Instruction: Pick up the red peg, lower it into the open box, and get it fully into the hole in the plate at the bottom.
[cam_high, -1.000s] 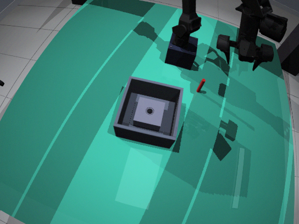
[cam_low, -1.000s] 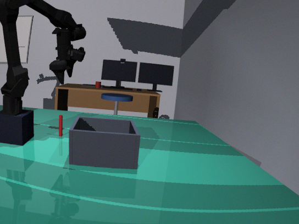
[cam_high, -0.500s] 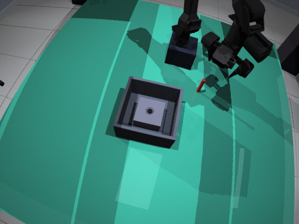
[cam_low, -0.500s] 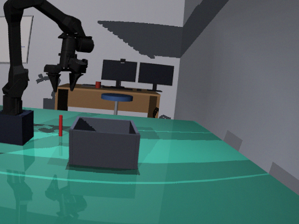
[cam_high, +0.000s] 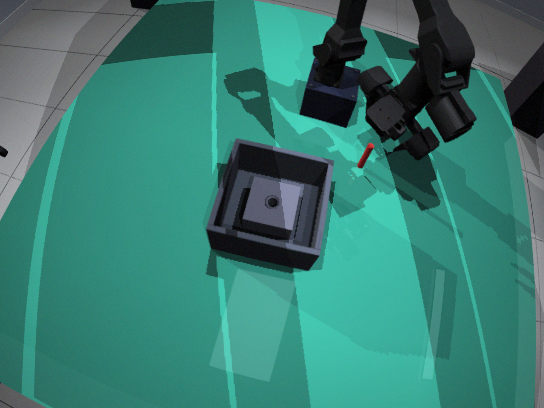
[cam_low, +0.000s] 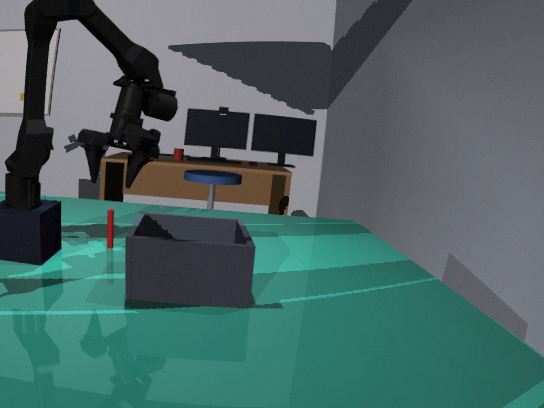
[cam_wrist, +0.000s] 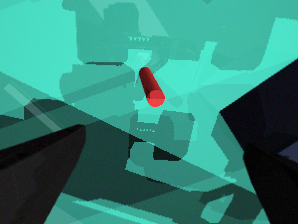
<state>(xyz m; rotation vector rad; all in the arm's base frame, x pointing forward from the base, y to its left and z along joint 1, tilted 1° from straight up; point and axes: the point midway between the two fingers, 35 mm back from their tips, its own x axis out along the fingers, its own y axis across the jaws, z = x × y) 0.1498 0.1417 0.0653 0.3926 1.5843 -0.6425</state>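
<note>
My gripper tip is 10 mm to the left of the red peg and 90 mm above it. Also, from my gripper tip: dark grey box 190 mm ahead, 160 mm to the right, 100 mm below; then grey plate 190 mm ahead, 160 mm to the right, 80 mm below.
</note>
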